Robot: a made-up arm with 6 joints. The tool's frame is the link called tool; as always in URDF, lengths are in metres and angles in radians.
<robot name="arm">
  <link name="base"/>
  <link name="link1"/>
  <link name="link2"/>
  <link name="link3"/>
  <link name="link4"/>
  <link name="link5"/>
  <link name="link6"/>
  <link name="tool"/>
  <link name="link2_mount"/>
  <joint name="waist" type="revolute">
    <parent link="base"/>
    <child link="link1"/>
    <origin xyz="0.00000 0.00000 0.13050" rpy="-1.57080 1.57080 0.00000"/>
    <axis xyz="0 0 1"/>
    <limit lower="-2.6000" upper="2.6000" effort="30" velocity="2.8"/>
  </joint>
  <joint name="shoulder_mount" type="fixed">
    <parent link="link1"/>
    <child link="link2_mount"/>
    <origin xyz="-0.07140 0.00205 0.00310" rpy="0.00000 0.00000 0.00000"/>
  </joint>
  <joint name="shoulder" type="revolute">
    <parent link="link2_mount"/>
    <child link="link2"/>
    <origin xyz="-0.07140 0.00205 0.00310" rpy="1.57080 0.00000 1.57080"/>
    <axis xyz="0 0 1"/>
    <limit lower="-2.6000" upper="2.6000" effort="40" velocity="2.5"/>
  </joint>
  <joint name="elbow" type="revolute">
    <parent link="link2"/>
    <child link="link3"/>
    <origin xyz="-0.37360 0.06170 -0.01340" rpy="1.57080 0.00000 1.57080"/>
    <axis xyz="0 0 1"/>
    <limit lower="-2.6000" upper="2.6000" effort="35" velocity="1.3"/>
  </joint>
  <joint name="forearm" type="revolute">
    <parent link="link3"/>
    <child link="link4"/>
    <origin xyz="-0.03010 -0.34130 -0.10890" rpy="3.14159 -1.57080 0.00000"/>
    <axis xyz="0 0 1"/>
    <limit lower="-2.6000" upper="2.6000" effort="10" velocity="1.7"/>
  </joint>
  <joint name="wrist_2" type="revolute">
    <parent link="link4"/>
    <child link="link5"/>
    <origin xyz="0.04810 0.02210 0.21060" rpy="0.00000 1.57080 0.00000"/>
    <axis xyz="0 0 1"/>
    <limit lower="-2.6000" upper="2.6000" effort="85" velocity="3.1"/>
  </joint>
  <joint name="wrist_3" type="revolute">
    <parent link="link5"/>
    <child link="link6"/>
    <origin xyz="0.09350 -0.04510 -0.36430" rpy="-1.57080 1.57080 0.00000"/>
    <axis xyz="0 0 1"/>
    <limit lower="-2.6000" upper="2.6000" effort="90" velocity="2.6"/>
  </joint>
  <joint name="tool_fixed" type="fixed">
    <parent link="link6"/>
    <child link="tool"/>
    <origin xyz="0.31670 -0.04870 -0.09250" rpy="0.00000 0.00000 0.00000"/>
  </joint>
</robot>
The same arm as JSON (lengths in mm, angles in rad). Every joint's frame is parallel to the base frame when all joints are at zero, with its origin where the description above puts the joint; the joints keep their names.
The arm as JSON. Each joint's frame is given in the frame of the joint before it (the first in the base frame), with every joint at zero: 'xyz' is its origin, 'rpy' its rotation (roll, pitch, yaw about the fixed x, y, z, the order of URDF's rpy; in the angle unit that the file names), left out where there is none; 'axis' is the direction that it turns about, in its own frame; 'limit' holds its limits. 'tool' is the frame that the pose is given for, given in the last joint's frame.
{"units": {"length": "mm", "angle": "rad"}, "joints": [{"name": "waist", "type": "revolute", "origin": {"xyz": [0.0, 0.0, 130.5]}, "axis": "+y", "limit": {"lower": -2.6, "upper": 2.6}}, {"name": "shoulder", "type": "revolute", "origin": {"xyz": [-4.1, 6.2, 142.8]}, "axis": "-z", "limit": {"lower": -2.6, "upper": 2.6}}, {"name": "elbow", "type": "revolute", "origin": {"xyz": [373.6, 61.7, 13.4]}, "axis": "-x", "limit": {"lower": -2.6, "upper": 2.6}}, {"name": "forearm", "type": "revolute", "origin": {"xyz": [108.9, -30.1, 341.3]}, "axis": "+y", "limit": {"lower": -2.6, "upper": 2.6}}, {"name": "wrist_2", "type": "revolute", "origin": {"xyz": [-48.1, 210.6, 22.1]}, "axis": "-x", "limit": {"lower": -2.6, "upper": 2.6}}, {"name": "wrist_3", "type": "revolute", "origin": {"xyz": [364.3, -93.5, -45.1]}, "axis": "+z", "limit": {"lower": -2.6, "upper": 2.6}}], "tool": {"origin": {"xyz": [316.7, -48.7, -92.5], "rpy": [0.0, 0.0, 0.0]}}}
